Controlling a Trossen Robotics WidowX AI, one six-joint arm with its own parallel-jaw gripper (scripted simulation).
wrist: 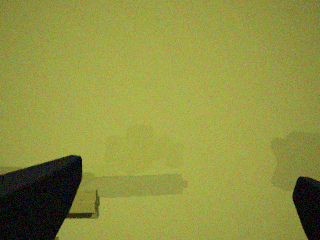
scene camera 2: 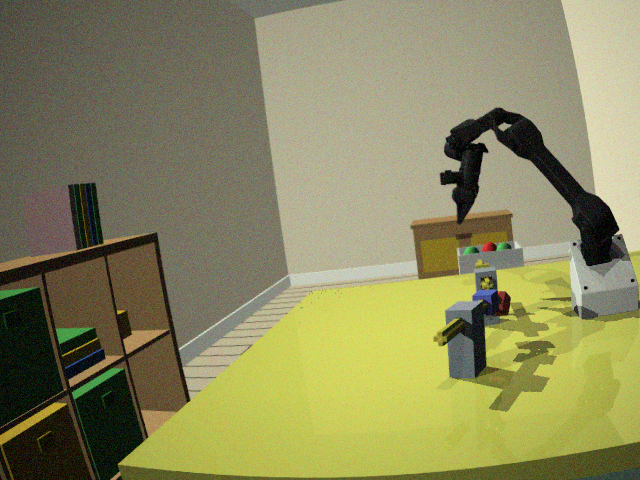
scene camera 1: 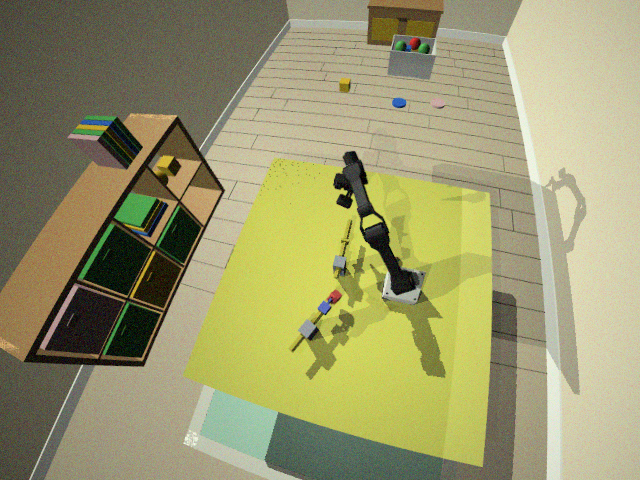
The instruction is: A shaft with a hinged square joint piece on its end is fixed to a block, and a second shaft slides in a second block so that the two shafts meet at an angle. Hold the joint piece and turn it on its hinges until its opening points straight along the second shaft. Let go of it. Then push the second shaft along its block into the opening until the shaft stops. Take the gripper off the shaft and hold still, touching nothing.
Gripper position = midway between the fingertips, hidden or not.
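Gripper (scene camera 2: 460, 220), visible too in the wrist view (wrist: 192, 179): open, holding nothing.
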